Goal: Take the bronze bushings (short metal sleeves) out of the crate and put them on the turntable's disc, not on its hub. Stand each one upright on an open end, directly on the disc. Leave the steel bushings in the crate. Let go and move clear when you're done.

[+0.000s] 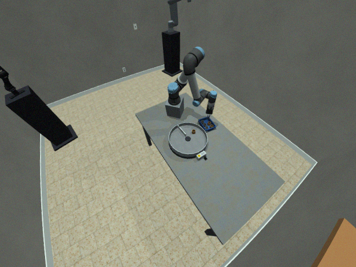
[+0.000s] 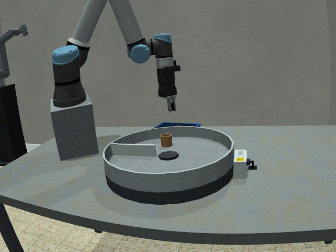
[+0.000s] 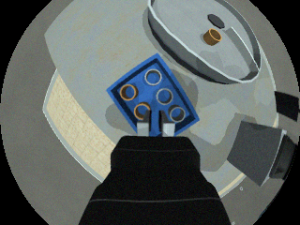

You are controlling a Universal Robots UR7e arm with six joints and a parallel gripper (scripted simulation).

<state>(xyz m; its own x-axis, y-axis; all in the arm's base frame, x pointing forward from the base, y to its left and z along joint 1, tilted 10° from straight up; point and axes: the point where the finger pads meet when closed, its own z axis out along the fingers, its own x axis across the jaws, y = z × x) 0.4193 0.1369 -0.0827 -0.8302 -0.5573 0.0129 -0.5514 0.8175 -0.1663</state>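
My gripper is now 10 mm short of the blue crate, 10 mm to the left of it and 120 mm above it. From my hand the other things lie so: turntable disc: 350 mm to the right, 90 mm below.
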